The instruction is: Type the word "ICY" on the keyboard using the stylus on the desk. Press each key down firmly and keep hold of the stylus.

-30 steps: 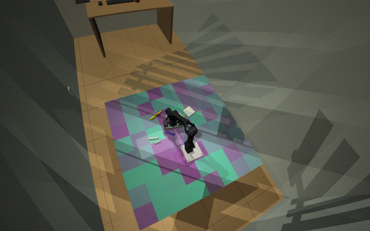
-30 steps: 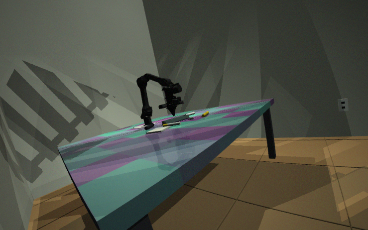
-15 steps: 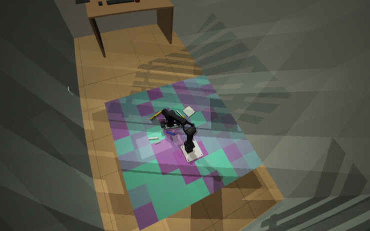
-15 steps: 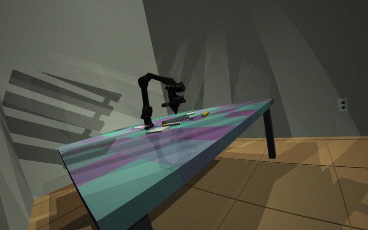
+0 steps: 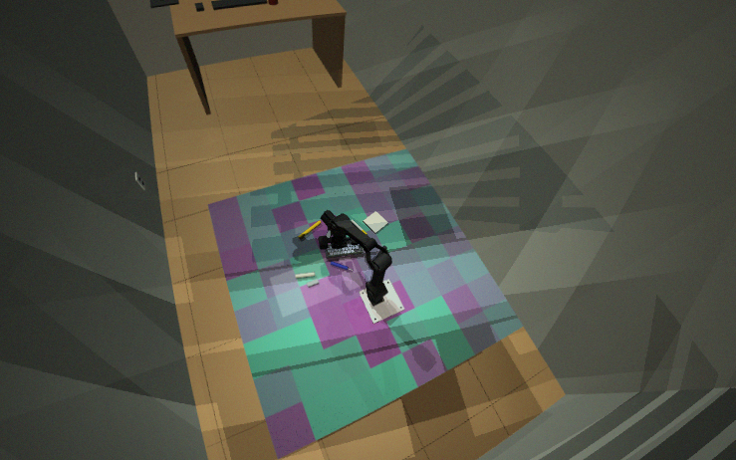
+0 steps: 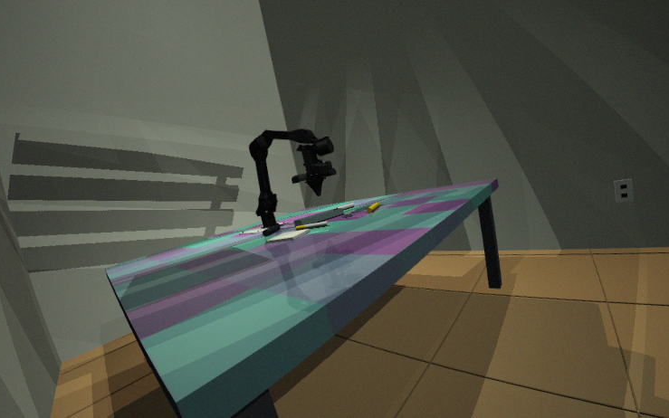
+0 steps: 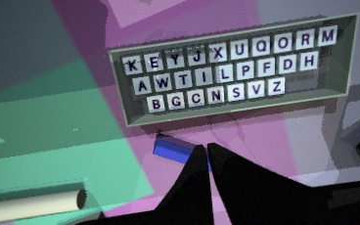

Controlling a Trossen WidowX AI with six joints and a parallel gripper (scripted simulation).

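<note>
Now: the blue stylus 9 cm below my gripper tip and 8 cm behind it. Round my gripper tip: yellow rod (20 cm ahead, 9 cm below, 7 cm to the left); grey stylus tip (10 cm behind, 9 cm below, 3 cm to the right).
</note>
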